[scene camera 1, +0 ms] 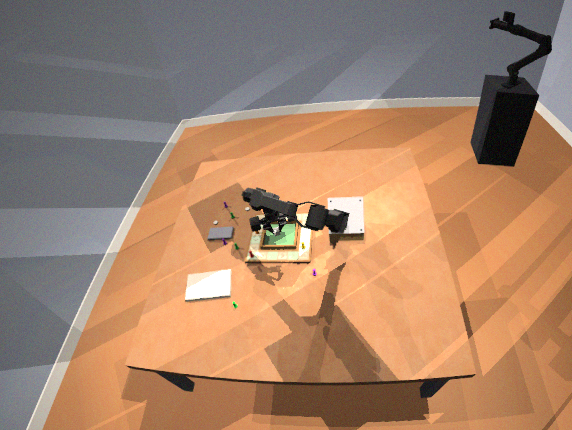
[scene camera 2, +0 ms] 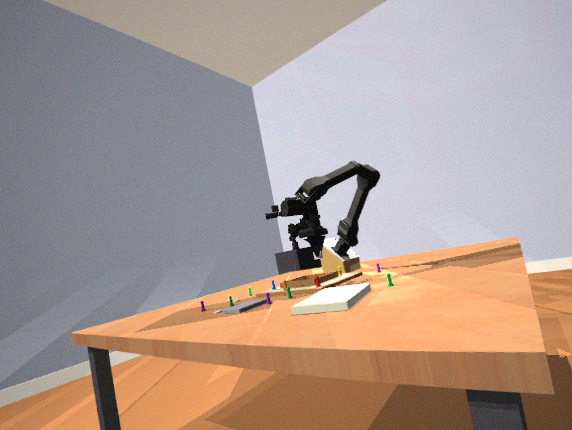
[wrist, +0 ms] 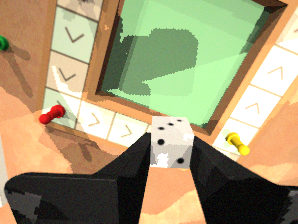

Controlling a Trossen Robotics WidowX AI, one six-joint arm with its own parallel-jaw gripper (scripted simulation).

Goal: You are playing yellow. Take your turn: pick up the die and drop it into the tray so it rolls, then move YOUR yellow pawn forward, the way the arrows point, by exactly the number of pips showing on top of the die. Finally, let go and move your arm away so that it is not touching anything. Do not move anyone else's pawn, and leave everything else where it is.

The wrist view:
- my gripper
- white die: held by my gripper
